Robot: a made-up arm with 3 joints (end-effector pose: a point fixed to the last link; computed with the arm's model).
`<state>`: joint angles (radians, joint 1 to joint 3).
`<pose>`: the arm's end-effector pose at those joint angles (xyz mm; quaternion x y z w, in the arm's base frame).
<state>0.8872 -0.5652 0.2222</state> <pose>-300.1 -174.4 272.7 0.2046 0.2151 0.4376 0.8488</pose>
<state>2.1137 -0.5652 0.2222</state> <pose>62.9 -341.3 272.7 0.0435 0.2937 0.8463 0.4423</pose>
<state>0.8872 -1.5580 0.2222</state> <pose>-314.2 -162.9 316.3 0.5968 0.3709 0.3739 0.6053</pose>
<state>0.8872 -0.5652 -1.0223</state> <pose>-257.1 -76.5 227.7 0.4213 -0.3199 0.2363 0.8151</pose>
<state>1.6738 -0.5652 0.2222</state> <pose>-88.5 -335.6 272.7 0.1066 0.2771 0.7294 0.6163</pose>
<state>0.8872 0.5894 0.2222</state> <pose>-258.3 -208.4 267.2 -0.3063 -0.0281 0.3791 0.8728</pose>
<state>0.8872 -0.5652 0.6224</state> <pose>-291.0 -195.5 304.9 0.1136 0.3795 0.4695 0.7891</pose>
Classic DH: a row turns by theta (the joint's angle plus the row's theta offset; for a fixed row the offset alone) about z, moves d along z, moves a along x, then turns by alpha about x. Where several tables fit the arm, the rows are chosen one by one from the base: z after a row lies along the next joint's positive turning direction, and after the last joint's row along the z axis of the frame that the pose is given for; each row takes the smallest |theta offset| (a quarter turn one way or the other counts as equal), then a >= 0, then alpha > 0; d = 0 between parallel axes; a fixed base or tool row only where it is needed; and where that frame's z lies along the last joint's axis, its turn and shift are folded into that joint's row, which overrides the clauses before.
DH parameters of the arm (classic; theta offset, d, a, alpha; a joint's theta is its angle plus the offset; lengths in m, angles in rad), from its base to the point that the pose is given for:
joint 1: 1.5708 0.3113 0.0914 -1.5708
joint 2: 1.5708 0.2361 0.0041 1.5708
joint 3: 1.5708 0.0056 0.0765 -1.5708
tool (fixed): 3.1416 -0.0636 0 0

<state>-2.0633 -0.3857 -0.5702</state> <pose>243.8 171.3 221.7 -0.1425 -0.2995 -0.8359 0.4373</pose>
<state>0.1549 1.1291 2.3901</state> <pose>-248.6 142.7 346.7 -0.2566 0.7683 -0.4722 0.3476</pose>
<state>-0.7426 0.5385 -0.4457</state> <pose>-172.3 223.0 227.3 -0.3191 -0.1044 -0.2863 0.8974</pose>
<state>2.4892 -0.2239 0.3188</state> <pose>196.9 -283.7 273.0 -0.1141 0.1550 0.9351 0.2976</pose>
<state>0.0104 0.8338 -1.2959</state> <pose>-195.9 22.8 243.3 -0.3200 -0.5535 0.2482 0.7277</pose>
